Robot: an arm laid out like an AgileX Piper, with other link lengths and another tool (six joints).
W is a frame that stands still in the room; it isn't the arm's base.
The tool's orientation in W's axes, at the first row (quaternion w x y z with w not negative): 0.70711 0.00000 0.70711 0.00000
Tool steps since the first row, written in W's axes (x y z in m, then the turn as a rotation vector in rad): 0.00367 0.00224 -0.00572 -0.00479 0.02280 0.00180; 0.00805 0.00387 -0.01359 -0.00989 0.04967 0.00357; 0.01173 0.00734 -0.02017 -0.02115 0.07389 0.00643; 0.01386 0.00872 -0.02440 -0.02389 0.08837 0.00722; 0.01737 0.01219 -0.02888 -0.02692 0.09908 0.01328
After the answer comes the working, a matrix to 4 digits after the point.
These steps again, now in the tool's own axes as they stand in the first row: 0.00572 0.00224 0.00367 -0.00180 0.02280 -0.00479; 0.01359 0.00387 0.00805 -0.00357 0.04967 -0.00989; 0.02017 0.00734 0.01173 -0.00643 0.07389 -0.02115; 0.02440 0.00872 0.01386 -0.00722 0.08837 -0.02389; 0.02888 0.01219 0.01737 -0.01328 0.09908 -0.02692
The tool's axes in the first row as the columns of a matrix, in W's axes (rounded; the answer above uses it unrounded):
0.0000 0.0000 1.0000
0.0000 1.0000 0.0000
-1.0000 0.0000 0.0000

